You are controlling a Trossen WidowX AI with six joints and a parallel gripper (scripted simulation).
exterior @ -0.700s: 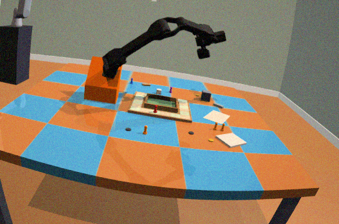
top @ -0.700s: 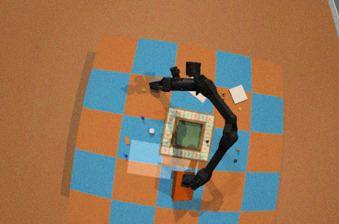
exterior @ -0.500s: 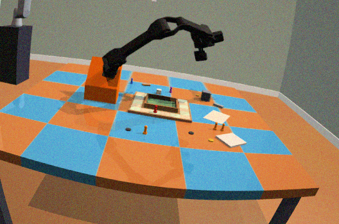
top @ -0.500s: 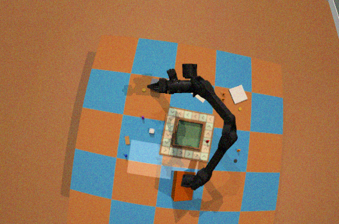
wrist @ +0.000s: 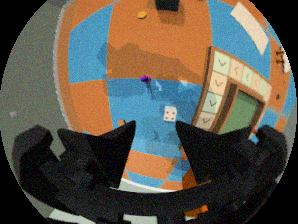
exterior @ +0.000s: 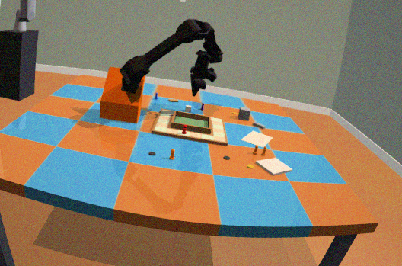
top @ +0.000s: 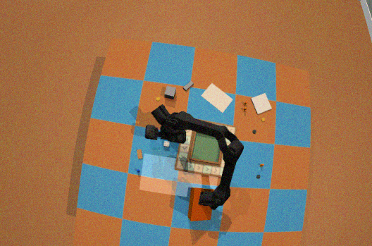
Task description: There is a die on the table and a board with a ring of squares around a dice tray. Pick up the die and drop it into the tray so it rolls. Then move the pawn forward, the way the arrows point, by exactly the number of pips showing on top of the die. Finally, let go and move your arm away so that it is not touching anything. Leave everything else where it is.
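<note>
The white die lies 7 cm below my gripper tip, 3 cm to the right of it and 1 cm behind it. From my gripper tip the other things lie so: grey cube (26 cm ahead, 6 cm below, 2 cm to the left); then blue pawn (18 cm behind, 9 cm to the left, 7 cm below); then purple pawn (7 cm below, 6 cm ahead, 4 cm to the left).
</note>
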